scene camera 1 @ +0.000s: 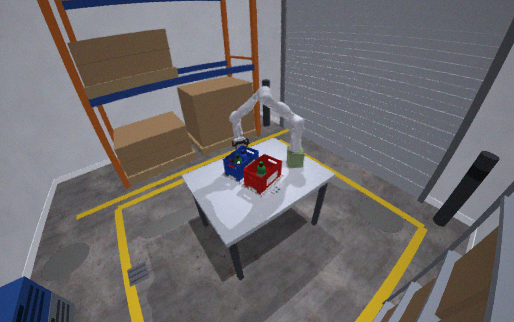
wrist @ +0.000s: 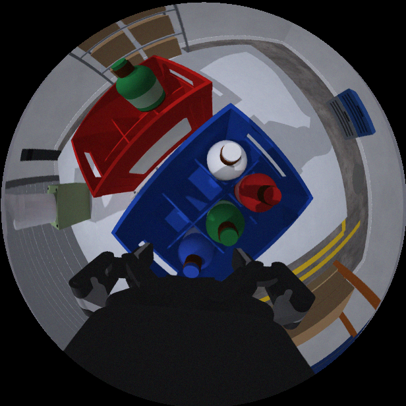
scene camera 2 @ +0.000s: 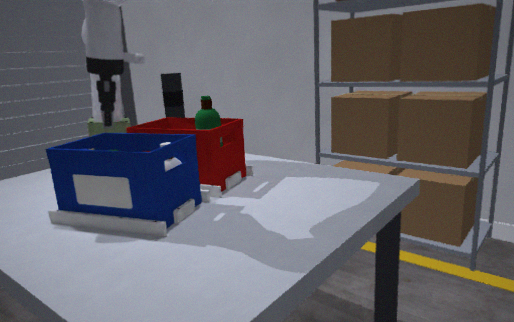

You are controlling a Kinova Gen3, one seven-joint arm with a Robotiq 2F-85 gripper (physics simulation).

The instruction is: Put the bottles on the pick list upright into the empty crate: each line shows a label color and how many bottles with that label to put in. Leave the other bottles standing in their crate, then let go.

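Frame: origin at the arm's base, x back, y right, z up, level; millimetres.
Seen in the pictures: gripper, between the fingertips: (scene camera 1: 241, 148) (scene camera 2: 107, 123); arm's base, origin of its link: (scene camera 1: 294, 149).
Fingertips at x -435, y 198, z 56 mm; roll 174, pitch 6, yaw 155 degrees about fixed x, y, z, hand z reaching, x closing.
Note:
Offsets run from my fingertips to a thing's top centre. "*": to the spot under its first point. Level surfaces: height alone.
The red crate {dx +57, dy -254, dz -44 mm} (scene camera 1: 254, 183) (scene camera 2: 212, 160) (wrist: 200, 103) holds one upright green bottle {dx +12, dy -299, dz +30 mm} (scene camera 1: 261, 170) (scene camera 2: 207, 120) (wrist: 136, 86); its other visible cells are empty. The blue crate {dx -24, dy -21, dz -44 mm} (scene camera 1: 232, 171) (scene camera 2: 150, 186) (wrist: 292, 210) stands beside it and holds a white bottle (wrist: 222, 167), a red bottle (wrist: 251, 194), a green bottle (wrist: 221, 218) and a blue bottle (wrist: 196, 247), all upright. My gripper (scene camera 1: 240, 143) (scene camera 2: 106, 122) (wrist: 192, 254) is open and empty above the blue crate's end, with the blue bottle between its fingers in the wrist view. The pick list is not readable.
Both crates stand on the white table {dz -219 mm} (scene camera 1: 220, 210) (scene camera 2: 235, 280), with low white strips {* dx -77, dy +69, dz -201 mm} (scene camera 2: 107, 222) along their bases. The arm's green base block (scene camera 1: 295, 159) (wrist: 72, 205) stands near the red crate. Racks with cardboard boxes (scene camera 1: 215, 112) (scene camera 2: 442, 122) stand beyond the table.

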